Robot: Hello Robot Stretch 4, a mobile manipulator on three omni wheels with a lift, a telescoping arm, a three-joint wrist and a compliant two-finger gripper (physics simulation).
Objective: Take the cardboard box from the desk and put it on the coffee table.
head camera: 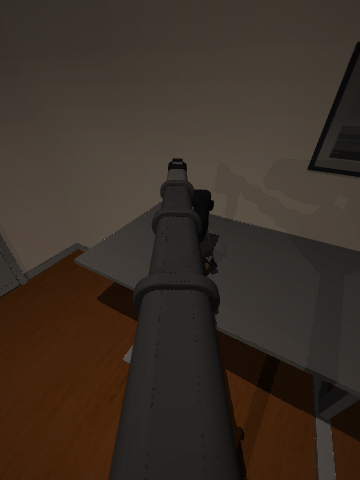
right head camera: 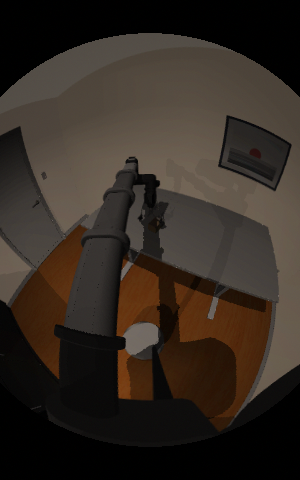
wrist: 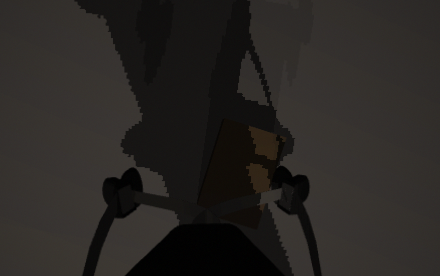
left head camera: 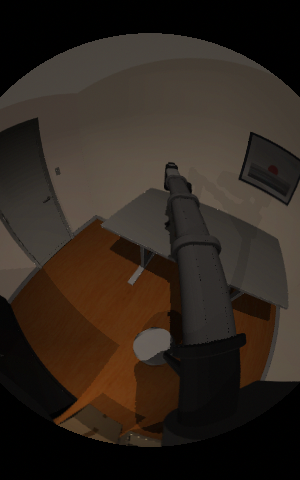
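Seen in the pictures: gripper, fingertip midpoint: (right head camera: 150,222) (wrist: 208,182); robot's base, link origin: (right head camera: 143,339) (left head camera: 153,345).
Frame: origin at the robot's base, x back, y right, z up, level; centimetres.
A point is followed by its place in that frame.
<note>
The cardboard box (wrist: 231,167) @[x -73.1, y 11.3, z 97.2 cm] (right head camera: 156,224) @[x -69.3, y 12.4, z 97.2 cm] is a small brown box on the grey desk (head camera: 280,265) @[x -77.4, y 49.1, z 92.3 cm] (left head camera: 135,215) @[x -90.8, y -21.0, z 92.2 cm] (right head camera: 215,235) @[x -63.9, y 53.4, z 92.2 cm] (wrist: 375,150) @[x -68.4, y 27.3, z 92.2 cm], largely in shadow. My gripper (wrist: 208,182) @[x -72.3, y 8.7, z 96.0 cm] (right head camera: 151,218) @[x -72.3, y 8.7, z 96.0 cm] is open over the desk. In the wrist view the box's near part lies below the space between the fingertips, nearer the right one, and its far part reaches beyond them. The height gap is hard to tell. In the head camera view the arm hides most of the box and gripper. I cannot identify the coffee table for certain.
A round white-topped object (left head camera: 152,345) @[x -0.8, y -1.8, z 18.7 cm] (right head camera: 142,340) @[x -0.1, y -0.2, z 18.7 cm] stands on the wooden floor in front of the desk. A pale brown flat-topped object (left head camera: 95,422) shows at the lower left. A wall with a framed picture (left head camera: 270,170) @[x -94.8, y 85.4, z 148.3 cm] (right head camera: 255,152) @[x -93.9, y 87.2, z 150.7 cm] is behind the desk; a door (left head camera: 32,195) @[x -123.8, y -167.7, z 105.3 cm] is at left.
</note>
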